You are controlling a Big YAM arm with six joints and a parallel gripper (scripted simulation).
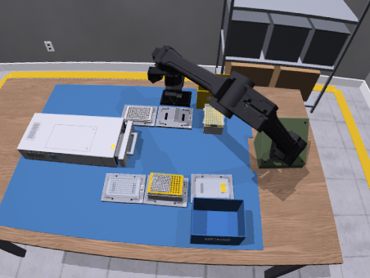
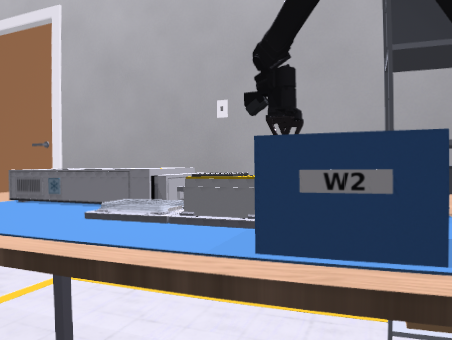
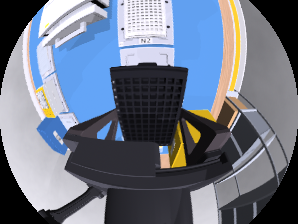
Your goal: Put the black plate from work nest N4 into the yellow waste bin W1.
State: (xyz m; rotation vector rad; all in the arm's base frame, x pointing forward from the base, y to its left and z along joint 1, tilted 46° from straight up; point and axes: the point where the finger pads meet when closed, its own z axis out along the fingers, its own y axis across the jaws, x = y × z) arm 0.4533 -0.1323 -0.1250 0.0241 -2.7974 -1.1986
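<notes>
The black plate is right at my hand. Also, from my hand: yellow waste bin W1 (180 mm behind, 130 mm to the right, 100 mm below); then white plate (170 mm ahead, 120 mm below); then nest (130 mm below).
</notes>
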